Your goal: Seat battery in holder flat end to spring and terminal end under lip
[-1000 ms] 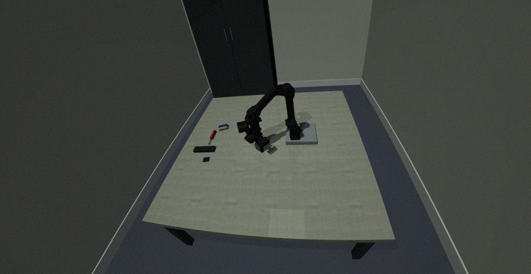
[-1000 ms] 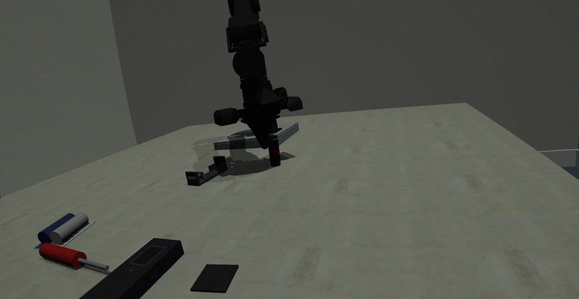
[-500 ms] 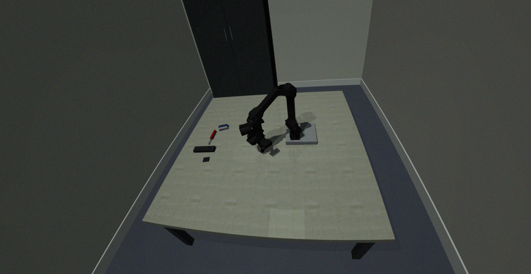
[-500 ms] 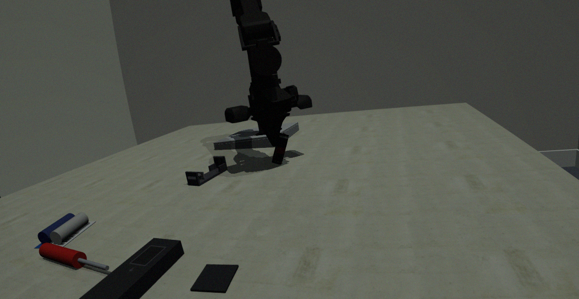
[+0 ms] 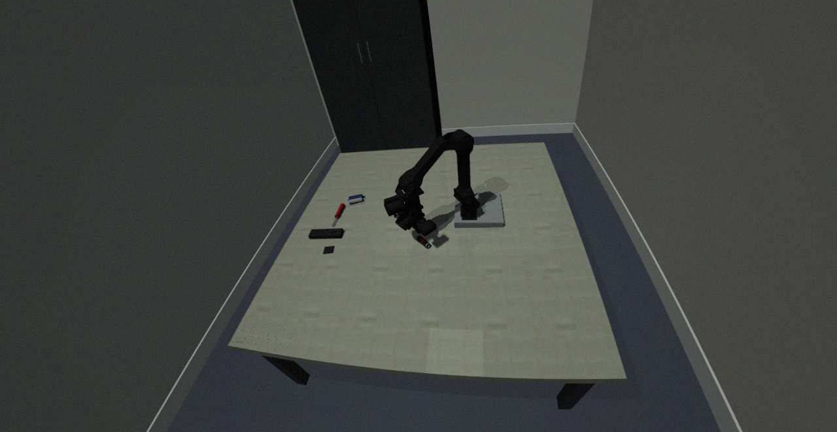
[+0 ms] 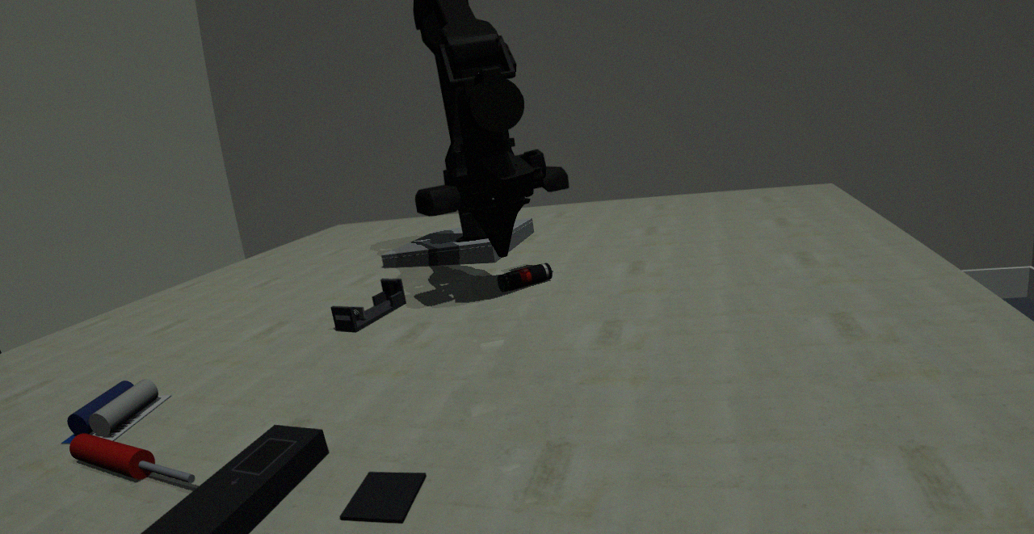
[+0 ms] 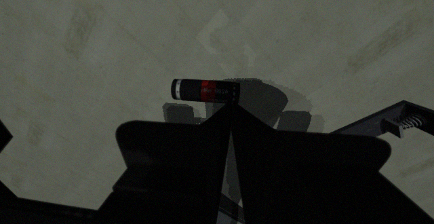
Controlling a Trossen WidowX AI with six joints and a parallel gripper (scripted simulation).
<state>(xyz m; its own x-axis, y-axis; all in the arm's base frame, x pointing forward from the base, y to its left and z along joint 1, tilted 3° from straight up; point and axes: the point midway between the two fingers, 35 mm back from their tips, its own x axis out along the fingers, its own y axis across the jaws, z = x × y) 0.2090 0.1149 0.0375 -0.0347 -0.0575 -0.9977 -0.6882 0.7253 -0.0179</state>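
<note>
Right now my gripper tip is 3 cm above the battery, 2 cm to the right of it and 2 cm past it. Round my gripper tip: black plate: 40 cm ahead, 5 cm to the left, 4 cm below; then long black box: 45 cm ahead, 4 cm to the right, 3 cm below; then red-handled screwdriver: 43 cm ahead, 16 cm to the right, 3 cm below.
</note>
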